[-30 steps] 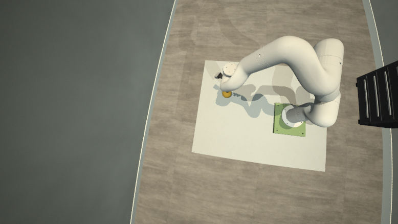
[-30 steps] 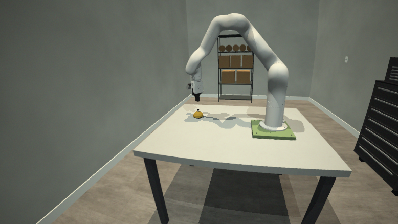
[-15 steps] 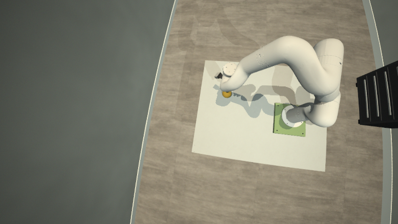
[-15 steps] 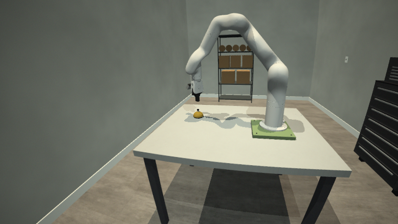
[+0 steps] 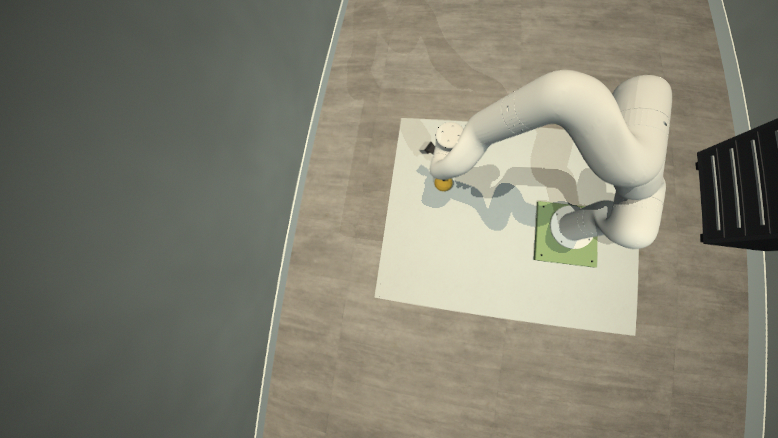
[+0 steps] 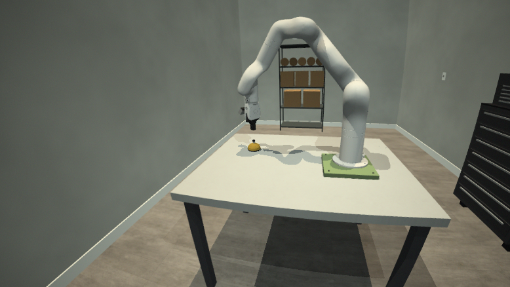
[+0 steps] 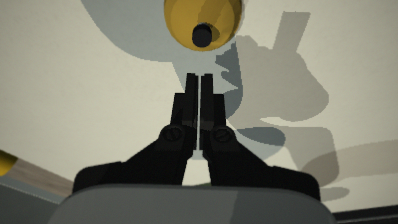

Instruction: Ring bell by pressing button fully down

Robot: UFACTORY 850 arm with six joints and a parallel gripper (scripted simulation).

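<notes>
The button lies 100 mm below my hand. From my hand the other things lie so: bell: 120 mm below.
</notes>
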